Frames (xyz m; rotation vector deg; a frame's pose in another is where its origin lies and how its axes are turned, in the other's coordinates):
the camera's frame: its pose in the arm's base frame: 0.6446 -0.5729 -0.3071 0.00 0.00 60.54
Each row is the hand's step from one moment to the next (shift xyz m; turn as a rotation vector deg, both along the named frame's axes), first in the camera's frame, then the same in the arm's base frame.
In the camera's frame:
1: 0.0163 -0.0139 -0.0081 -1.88 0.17 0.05
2: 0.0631 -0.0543 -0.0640 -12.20 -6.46 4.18
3: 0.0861 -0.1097 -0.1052 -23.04 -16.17 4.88
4: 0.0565 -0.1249 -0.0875 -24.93 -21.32 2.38
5: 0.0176 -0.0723 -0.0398 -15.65 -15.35 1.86
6: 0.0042 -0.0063 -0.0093 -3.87 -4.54 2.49
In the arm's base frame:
1: 0.0201 0.0074 -0.0081 -1.07 -1.55 0.05
2: 0.0783 0.0282 -0.0640 -0.38 -13.80 4.18
3: 0.1379 0.0210 -0.1052 2.75 -28.01 4.88
4: 0.1365 -0.0122 -0.0875 6.30 -32.19 2.38
5: 0.0716 -0.0202 -0.0398 5.67 -21.18 1.86
6: 0.0076 0.0006 -0.0093 2.05 -5.60 2.49

